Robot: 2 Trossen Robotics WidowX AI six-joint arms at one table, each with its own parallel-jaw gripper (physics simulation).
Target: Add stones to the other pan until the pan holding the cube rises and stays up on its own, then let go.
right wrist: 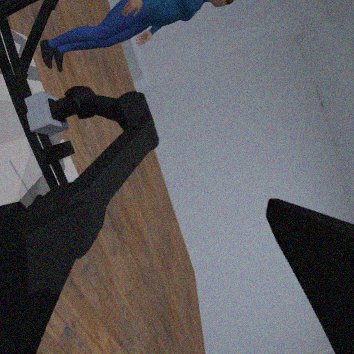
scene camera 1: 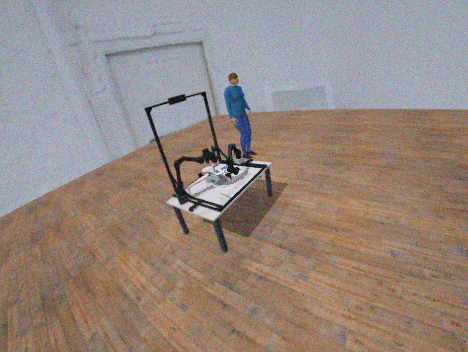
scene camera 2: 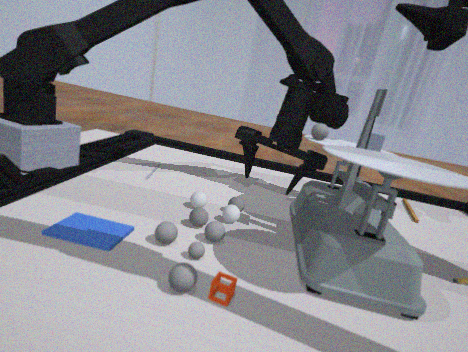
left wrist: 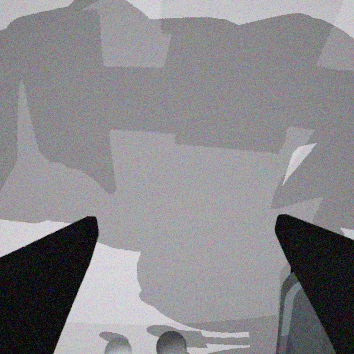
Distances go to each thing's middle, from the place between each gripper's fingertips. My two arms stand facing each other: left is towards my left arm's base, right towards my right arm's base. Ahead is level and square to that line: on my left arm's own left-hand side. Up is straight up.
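Left hand: the grey balance scale (scene camera 2: 345, 247) is 10 cm above my left hand, 18 cm behind it and 14 cm to the right of it; the blue flat pad (scene camera 2: 82, 229) is 1 cm below that hand, 33 cm behind it and 17 cm to the left of it.
Right hand: my right hand is 30 cm above the grey balance scale and 17 cm past it. The blue flat pad is 41 cm below my right hand, 32 cm behind it and 31 cm to the left of it.
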